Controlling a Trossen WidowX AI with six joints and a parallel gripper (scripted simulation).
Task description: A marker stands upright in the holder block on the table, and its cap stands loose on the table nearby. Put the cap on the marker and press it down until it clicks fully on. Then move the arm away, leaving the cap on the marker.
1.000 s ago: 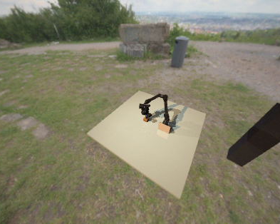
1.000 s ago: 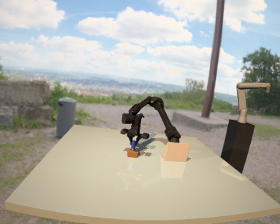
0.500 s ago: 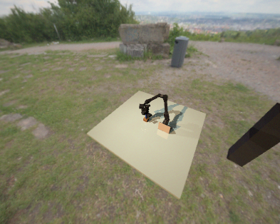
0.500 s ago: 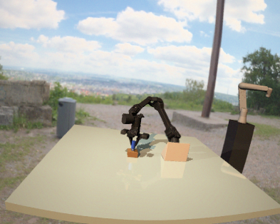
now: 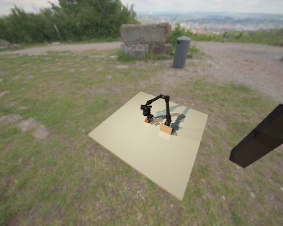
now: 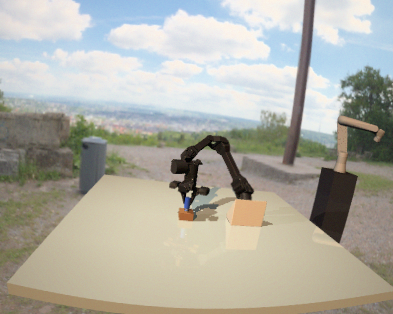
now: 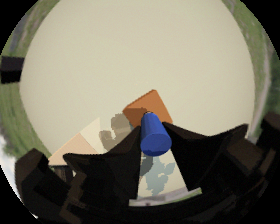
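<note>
Right now the blue cap is 10 mm above my gripper tip. Also, from my gripper tip: orange holder block 50 mm below.
</note>
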